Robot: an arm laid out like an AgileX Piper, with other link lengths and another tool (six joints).
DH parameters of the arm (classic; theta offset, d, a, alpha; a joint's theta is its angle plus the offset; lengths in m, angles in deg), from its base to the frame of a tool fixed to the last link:
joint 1: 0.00 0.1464 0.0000 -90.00
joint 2: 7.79 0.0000 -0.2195 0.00
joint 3: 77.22 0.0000 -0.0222 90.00
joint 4: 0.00 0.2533 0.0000 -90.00
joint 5: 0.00 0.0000 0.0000 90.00
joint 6: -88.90 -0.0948 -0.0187 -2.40
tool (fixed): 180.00 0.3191 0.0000 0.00
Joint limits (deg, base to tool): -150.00..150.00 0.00..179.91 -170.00..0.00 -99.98..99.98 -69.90..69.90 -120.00..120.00
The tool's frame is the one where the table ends.
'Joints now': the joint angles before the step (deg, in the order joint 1, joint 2, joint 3, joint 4, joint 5, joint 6). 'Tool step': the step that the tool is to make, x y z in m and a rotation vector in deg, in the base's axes. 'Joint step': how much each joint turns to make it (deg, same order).
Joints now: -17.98, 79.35, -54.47, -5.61, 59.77, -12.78
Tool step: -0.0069, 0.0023, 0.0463, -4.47, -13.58, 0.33
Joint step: 0.00, -18.74, 7.60, -0.14, -3.17, 0.01
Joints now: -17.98, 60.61, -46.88, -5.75, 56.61, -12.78
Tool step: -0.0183, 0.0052, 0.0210, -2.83, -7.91, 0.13
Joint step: -0.01, -14.63, 6.89, -0.23, -0.66, -0.06
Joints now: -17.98, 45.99, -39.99, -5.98, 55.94, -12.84
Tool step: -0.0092, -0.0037, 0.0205, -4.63, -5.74, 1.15
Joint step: -0.01, -9.31, 2.71, -1.75, -0.43, -1.47
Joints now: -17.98, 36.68, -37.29, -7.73, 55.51, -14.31
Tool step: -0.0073, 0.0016, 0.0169, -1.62, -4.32, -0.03
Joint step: -0.01, -6.33, 0.78, -0.11, 0.93, -0.17
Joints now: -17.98, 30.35, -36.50, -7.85, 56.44, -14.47
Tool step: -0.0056, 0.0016, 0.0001, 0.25, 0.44, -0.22
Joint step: 0.04, -1.19, 0.02, 0.02, 1.69, 0.05
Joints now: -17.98, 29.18, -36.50, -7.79, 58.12, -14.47
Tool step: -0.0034, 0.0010, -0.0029, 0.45, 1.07, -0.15
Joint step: -0.02, 0.00, 0.00, 0.07, 1.16, -0.01
